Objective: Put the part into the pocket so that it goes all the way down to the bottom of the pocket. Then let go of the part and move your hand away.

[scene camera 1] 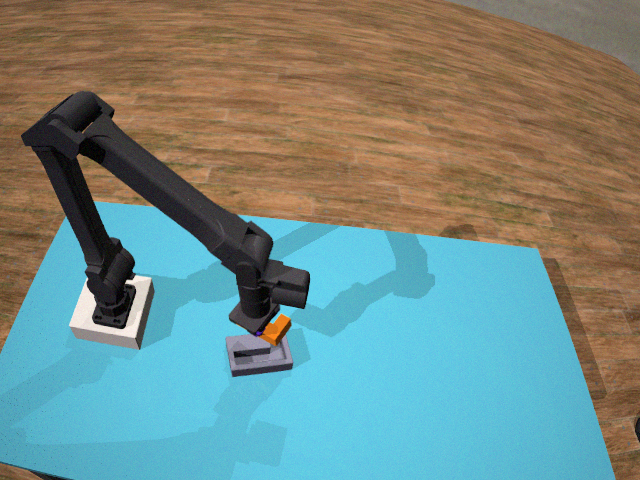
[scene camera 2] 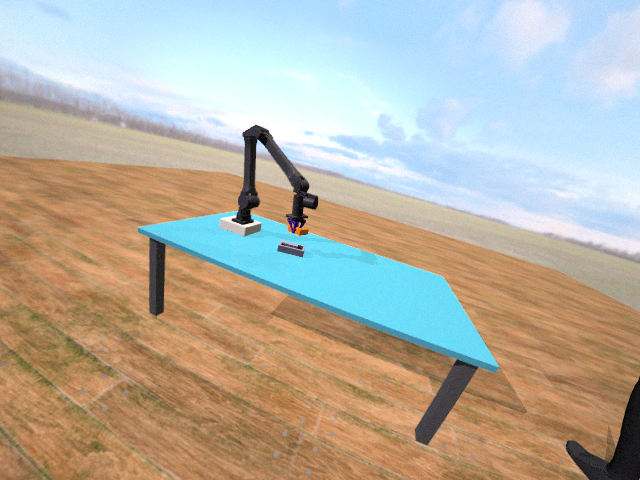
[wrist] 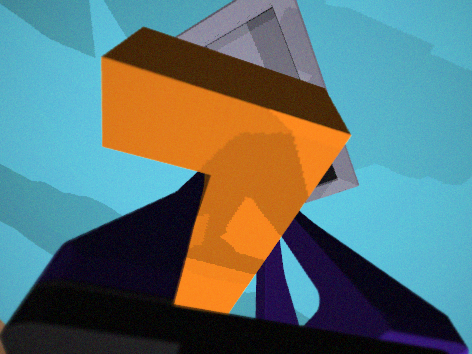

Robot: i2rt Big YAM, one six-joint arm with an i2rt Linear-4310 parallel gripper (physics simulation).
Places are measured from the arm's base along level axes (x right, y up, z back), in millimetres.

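Pixels of known places: gripper, fingertip midpoint: [scene camera 1: 258, 329] [scene camera 2: 295, 232] [wrist: 233, 192]; arm's base, origin of the base link: [scene camera 1: 115, 306] [scene camera 2: 242, 221].
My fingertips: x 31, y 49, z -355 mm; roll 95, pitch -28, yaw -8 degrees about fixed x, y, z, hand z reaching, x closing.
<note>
For each thing: its top centre in the pictures, then the offset to it from my fingertips. Level surfaces: height alone.
- orange L-shaped part, middle of its top: [wrist: 177, 255] [scene camera 1: 262, 314] [scene camera 2: 298, 225] dx -12, dy +41, dz -5 mm
- grey block with the pocket, middle of its top: [wrist: 260, 126] [scene camera 1: 258, 349] [scene camera 2: 292, 245] dx +11, dy -69, dz -4 mm
- blue table, its level: dy -106 mm
An orange L-shaped part [scene camera 1: 276, 330] [scene camera 2: 301, 230] [wrist: 220, 120] is held in the air by my gripper [scene camera 2: 295, 228] [wrist: 233, 192], whose purple fingers are shut on one leg of it. In the wrist view the other leg reaches across the upper middle. The grey block with the pocket [scene camera 1: 262, 369] [scene camera 2: 290, 251] [wrist: 311, 30] stands on the table, below the part. In scene camera 1 the part overlaps the block's back right edge; in scene camera 2 a gap shows between them. The part hides much of the block in the wrist view. The fingertips are mostly hidden in scene camera 1.
The blue table [scene camera 1: 439, 372] [scene camera 2: 361, 294] bears the block and the arm's white base [scene camera 1: 105, 335] [scene camera 2: 237, 227], which stands left of the block. A person's dark leg [scene camera 2: 628, 439] shows on the floor at the lower right of scene camera 2, beyond the table.
</note>
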